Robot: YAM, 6 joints.
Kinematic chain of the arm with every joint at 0, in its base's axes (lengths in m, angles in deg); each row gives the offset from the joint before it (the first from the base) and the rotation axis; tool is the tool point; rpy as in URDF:
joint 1: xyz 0 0 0.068 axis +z
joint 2: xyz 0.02 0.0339 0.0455 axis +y
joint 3: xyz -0.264 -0.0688 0 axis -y
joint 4: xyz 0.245 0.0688 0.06 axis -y
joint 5: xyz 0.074 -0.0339 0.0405 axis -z
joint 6: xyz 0.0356 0 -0.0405 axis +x
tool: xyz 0 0 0 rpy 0 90 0
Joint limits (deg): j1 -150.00..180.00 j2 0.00..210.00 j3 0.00..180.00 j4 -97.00..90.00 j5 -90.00..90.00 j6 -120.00..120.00
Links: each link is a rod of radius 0.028 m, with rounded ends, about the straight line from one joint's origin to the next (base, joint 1, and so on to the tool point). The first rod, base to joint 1, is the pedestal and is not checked.
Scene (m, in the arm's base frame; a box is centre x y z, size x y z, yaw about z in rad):
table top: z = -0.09
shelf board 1: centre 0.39 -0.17 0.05 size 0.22 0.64 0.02 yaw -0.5
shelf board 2: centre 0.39 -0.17 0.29 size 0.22 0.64 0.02 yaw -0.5
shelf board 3: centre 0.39 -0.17 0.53 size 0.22 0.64 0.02 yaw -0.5
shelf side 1: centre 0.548 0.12 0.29 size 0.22 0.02 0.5 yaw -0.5
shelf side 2: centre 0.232 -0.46 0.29 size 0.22 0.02 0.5 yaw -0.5
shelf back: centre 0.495 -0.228 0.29 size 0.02 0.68 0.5 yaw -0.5
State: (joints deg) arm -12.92 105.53 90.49 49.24 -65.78 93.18
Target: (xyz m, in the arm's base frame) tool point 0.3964 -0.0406 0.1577
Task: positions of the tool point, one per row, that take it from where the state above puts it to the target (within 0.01 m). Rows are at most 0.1 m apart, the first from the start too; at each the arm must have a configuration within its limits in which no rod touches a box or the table.
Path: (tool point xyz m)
1: 0.3625 -0.0257 0.4226
2: 0.3087 0.0033 0.4226
3: 0.2542 0.0253 0.4120
4: 0.2786 0.0305 0.3233
5: 0.2750 0.0366 0.2358
6: 0.2456 0.0418 0.1577
7: 0.2994 0.0215 0.1641
8: 0.3503 -0.0061 0.1641
9: 0.3964 -0.0406 0.1577

